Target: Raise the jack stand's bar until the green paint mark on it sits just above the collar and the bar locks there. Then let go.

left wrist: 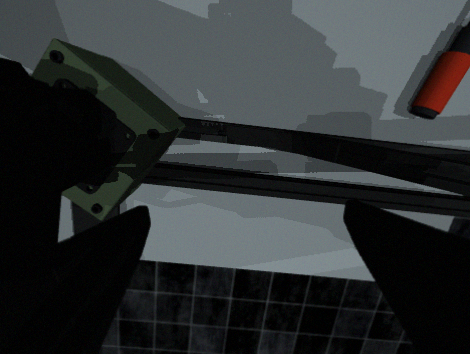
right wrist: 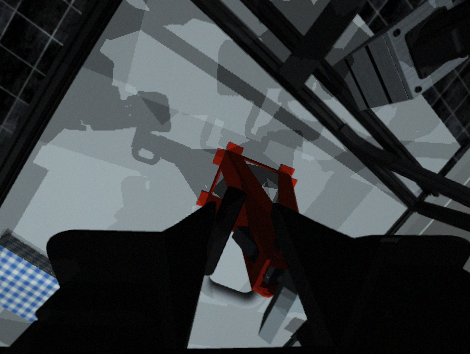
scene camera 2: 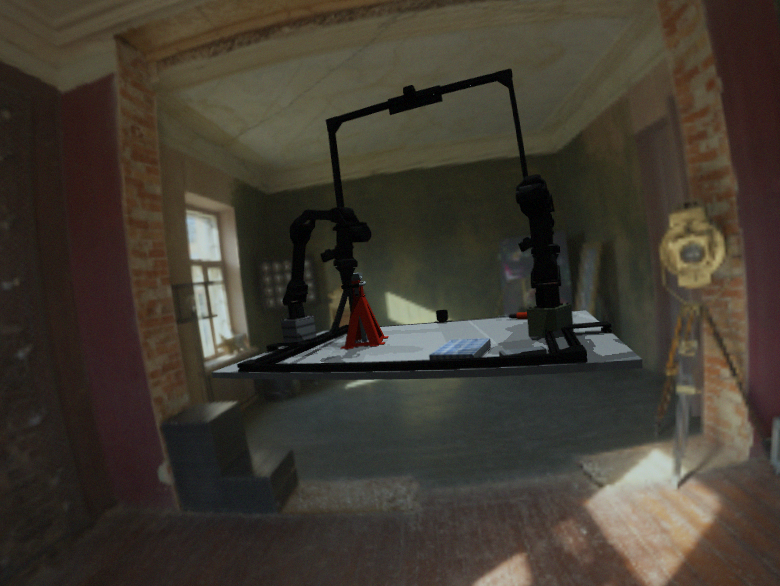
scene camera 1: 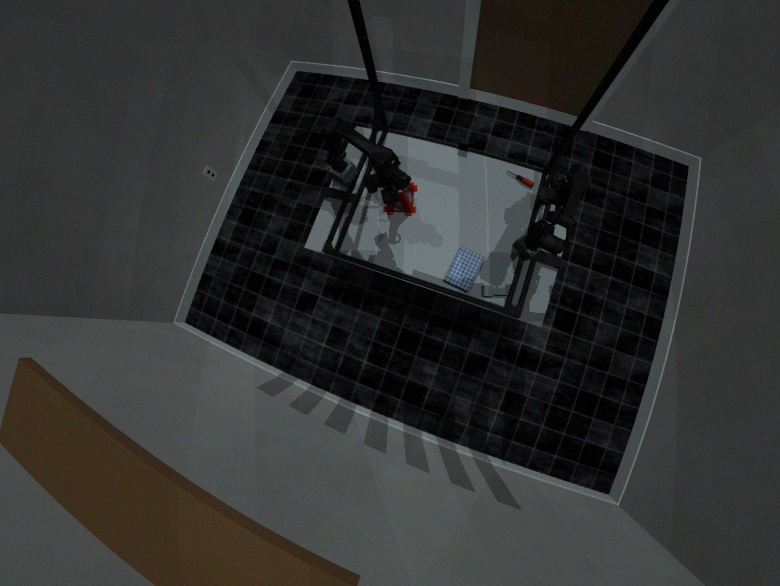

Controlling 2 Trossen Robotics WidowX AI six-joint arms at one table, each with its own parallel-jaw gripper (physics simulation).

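Observation:
The red jack stand stands upright on the table, at the left in both scene views. The grey top of its bar shows above the red frame, beside my right fingers. My right gripper points down at the top of the stand and is shut on the bar; the fingers hide much of the grip. A curved lever shows between them. The green paint mark cannot be made out. My left gripper is open and empty, high above the right edge of the table, well away from the stand.
A red-handled screwdriver lies at the back right. A blue checked cloth lies near the front edge, with a flat grey piece beside it. Dark frame rails run along the table. The left arm's base block is green.

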